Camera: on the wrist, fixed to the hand. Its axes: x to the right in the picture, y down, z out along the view.
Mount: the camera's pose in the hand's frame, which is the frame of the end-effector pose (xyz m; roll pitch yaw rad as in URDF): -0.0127 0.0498 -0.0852 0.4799 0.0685 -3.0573
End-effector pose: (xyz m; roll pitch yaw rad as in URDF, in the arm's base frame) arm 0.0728 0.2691 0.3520 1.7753 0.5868 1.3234
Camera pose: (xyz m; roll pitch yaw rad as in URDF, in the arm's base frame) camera 0.0081 0.3123 0.4140 -1.2475 -0.5161 -1.9150
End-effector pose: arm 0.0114 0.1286 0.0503 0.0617 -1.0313 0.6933
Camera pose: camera 0.0253 0.2116 -0.0027 0.5695 1.0988 -2.2723
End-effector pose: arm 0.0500 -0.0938 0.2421 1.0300 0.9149 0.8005
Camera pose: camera -0.0269 -0.0313 0.2515 -0.5360 -0.8073 -2.3634
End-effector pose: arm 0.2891 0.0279 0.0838 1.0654 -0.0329 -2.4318
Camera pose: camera 0.3631 -0.0386 0.0857 -0.5901 0.1397 0.6904
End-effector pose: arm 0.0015 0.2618 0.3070 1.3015 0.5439 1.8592
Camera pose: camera -0.0906 0.2368 0.3353 -0.8015 -0.4440 -1.3307
